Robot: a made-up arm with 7 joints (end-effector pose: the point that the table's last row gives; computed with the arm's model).
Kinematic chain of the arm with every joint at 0, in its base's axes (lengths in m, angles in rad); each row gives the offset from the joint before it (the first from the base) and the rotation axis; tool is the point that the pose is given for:
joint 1: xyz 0 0.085 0 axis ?
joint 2: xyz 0 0.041 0 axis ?
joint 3: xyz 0 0 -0.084 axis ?
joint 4: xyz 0 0 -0.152 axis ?
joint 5: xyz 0 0 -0.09 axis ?
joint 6: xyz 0 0 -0.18 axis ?
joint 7: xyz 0 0 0 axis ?
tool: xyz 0 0 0
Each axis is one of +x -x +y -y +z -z.
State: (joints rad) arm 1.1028 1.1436 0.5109 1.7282 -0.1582 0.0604 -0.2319
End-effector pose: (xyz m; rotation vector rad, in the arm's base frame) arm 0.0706 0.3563 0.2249 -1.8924 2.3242 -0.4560
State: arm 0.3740 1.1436 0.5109 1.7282 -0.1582 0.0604 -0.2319
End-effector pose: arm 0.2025 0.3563 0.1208 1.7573 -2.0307 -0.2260
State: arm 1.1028 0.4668 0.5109 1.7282 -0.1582 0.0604 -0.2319
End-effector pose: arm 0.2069 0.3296 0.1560 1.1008 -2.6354 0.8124
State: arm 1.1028 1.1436 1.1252 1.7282 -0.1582 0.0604 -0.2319
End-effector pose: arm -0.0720 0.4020 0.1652 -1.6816 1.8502 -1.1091
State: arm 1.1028 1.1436 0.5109 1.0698 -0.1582 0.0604 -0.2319
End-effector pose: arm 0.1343 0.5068 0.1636 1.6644 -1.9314 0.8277
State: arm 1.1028 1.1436 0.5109 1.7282 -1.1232 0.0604 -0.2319
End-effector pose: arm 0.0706 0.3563 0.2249 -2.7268 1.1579 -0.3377
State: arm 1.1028 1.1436 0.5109 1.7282 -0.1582 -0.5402 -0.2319
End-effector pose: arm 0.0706 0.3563 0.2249 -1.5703 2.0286 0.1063
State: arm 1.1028 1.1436 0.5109 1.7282 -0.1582 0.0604 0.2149
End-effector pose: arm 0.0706 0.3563 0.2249 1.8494 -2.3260 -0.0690
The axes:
joint 1: -y
joint 2: +x
joint 3: +z
joint 4: -y
joint 5: +z
joint 6: +y
joint 7: -x

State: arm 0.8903 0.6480 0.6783 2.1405 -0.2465 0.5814 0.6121
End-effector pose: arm 0.1005 0.2943 0.1464 1.0600 -2.2190 -0.0548
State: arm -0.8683 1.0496 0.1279 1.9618 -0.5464 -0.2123 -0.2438
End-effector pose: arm 0.1305 0.2573 -0.2139 0.5967 -1.3610 -1.5110
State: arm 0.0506 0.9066 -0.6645 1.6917 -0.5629 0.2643 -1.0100
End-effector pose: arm 0.2237 0.1843 -0.2446 1.3972 -1.8170 -0.8729
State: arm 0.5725 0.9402 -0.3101 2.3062 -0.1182 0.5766 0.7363
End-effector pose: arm 0.2045 0.1343 0.0346 0.4494 -1.4344 -1.4765
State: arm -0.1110 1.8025 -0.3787 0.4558 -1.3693 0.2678 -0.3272
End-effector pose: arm 0.1172 0.6017 0.0545 1.8514 1.2079 -1.9090
